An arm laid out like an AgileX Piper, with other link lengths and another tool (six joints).
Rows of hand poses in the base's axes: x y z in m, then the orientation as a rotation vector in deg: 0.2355, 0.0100, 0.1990, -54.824, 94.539, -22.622; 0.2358, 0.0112, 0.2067, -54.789, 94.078, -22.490; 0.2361, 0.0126, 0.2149, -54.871, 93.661, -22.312; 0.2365, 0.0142, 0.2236, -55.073, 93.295, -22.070; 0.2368, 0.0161, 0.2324, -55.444, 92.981, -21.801; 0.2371, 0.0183, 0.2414, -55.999, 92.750, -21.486; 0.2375, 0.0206, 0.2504, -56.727, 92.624, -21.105; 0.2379, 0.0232, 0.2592, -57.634, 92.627, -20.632
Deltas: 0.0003, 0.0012, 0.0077, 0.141, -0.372, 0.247; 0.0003, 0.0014, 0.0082, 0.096, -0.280, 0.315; 0.0004, 0.0016, 0.0087, 0.060, -0.177, 0.391; 0.0003, 0.0019, 0.0088, -0.031, -0.064, 0.473; 0.0003, 0.0022, 0.0090, -0.122, 0.085, 0.559; 0.0004, 0.0023, 0.0090, -0.197, 0.256, 0.638; 0.0004, 0.0026, 0.0088, -0.262, 0.457, 0.722
